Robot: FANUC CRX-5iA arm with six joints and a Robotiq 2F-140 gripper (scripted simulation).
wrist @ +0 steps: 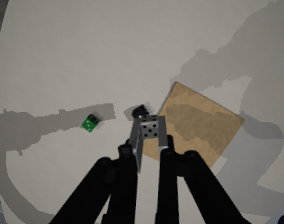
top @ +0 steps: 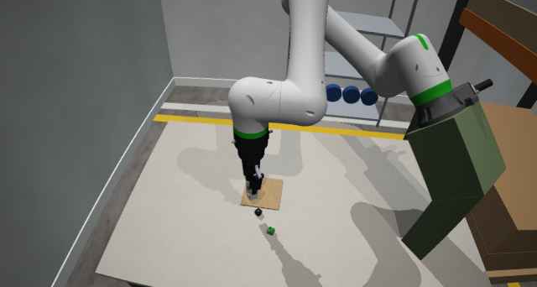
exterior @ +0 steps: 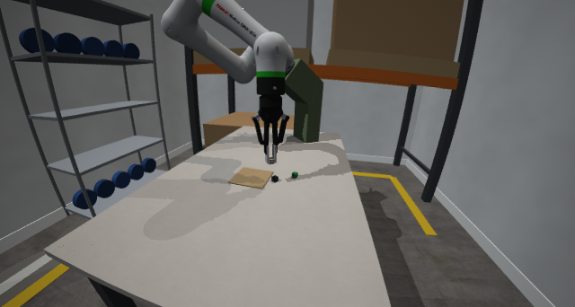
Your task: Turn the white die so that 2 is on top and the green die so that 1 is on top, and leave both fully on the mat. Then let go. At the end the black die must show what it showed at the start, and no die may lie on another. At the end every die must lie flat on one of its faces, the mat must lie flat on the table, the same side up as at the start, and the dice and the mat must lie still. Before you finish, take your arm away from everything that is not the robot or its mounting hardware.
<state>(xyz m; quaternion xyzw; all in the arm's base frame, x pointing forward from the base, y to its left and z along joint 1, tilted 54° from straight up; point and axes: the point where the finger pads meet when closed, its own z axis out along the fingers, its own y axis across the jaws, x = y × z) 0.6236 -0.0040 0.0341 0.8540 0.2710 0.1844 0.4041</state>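
The green die is 11 cm below my hand, 9 cm to the left of it and 6 cm behind it. Also, from my hand: mat 12 cm below, 8 cm to the right, 4 cm behind; black die 11 cm below, 2 cm to the left, 2 cm behind; white die 3 cm below.
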